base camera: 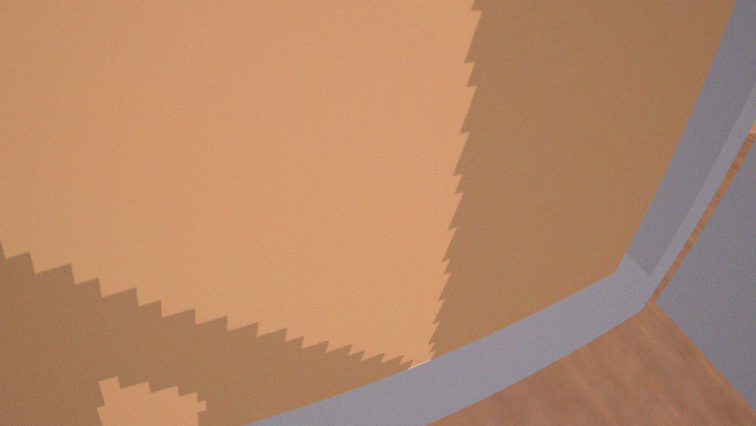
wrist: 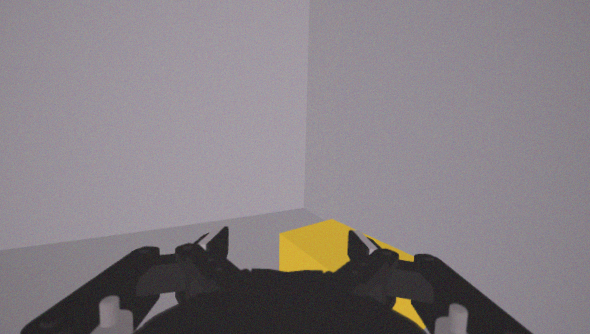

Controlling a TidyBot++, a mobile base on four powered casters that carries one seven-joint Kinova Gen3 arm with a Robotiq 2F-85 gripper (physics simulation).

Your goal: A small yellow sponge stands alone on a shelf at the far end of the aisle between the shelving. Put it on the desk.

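Places are measured from the arm's base along level axes (x back, y down, z right), in millimetres.
Pixels of known places: gripper, between the fingertips: point(wrist: 288, 241).
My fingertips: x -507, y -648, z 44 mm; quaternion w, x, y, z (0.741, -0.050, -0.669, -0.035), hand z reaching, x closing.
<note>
Behind a point stands the place of what it marks.
The yellow sponge point(wrist: 312, 240) @[x -524, y -639, z 66 mm] shows low in the wrist view, right of centre, near the corner where two grey walls meet. It is turned at an angle to the gripper. My gripper point(wrist: 288, 241) @[x -507, y -648, z 44 mm] is open, with nothing held between its fingers. The right finger overlaps the sponge in the picture, and part of the sponge shows beyond that finger's outer side. The gripper's body hides the sponge's lower part. Whether a finger touches it I cannot tell. The grey shelf surface point(wrist: 65, 260) @[x -579, y -594, z -176 mm] shows at the lower left. The desk cannot be made out in either view.
Two tall grey panels point(wrist: 150, 110) @[x -655, y -751, z -119 mm] point(wrist: 450, 125) @[x -519, y -734, z 174 mm] meet behind the sponge. In the base camera view, a large orange-brown surface point(base camera: 264, 158) @[x -224, y 129, z -30 mm] with jagged shadows fills most of the picture. A grey edge band point(base camera: 529, 343) @[x -259, y 321, z 118 mm] borders it, with a reddish wood-grained surface point(base camera: 608, 381) @[x -250, y 396, z 218 mm] at the lower right.
</note>
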